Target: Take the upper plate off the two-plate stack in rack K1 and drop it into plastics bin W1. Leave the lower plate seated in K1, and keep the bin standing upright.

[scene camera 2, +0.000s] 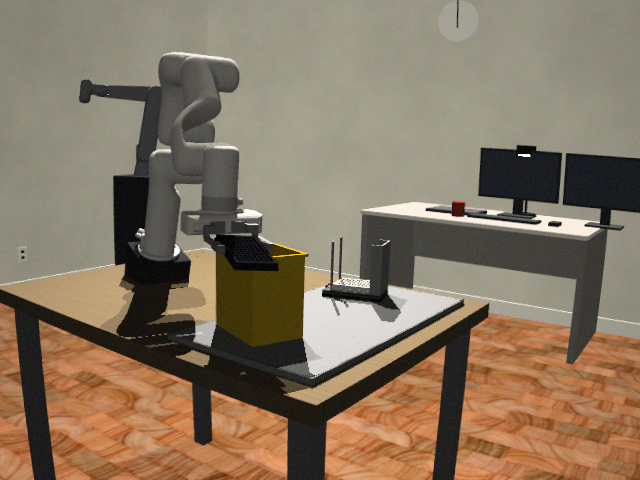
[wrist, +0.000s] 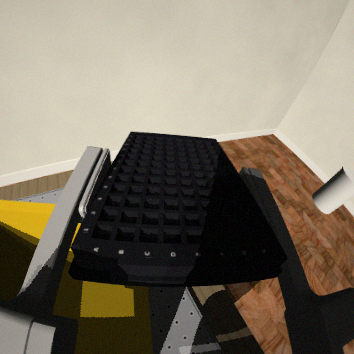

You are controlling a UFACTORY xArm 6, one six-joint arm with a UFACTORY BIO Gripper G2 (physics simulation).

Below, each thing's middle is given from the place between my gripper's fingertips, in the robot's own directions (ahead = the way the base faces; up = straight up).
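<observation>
With the black plate point(scene camera 2: 247, 253) here, my hand is 1 cm above it and 1 cm past it. The yellow bin W1 point(scene camera 2: 259, 307), counted from my hand, is 5 cm behind, 11 cm below and 13 cm to the left.
</observation>
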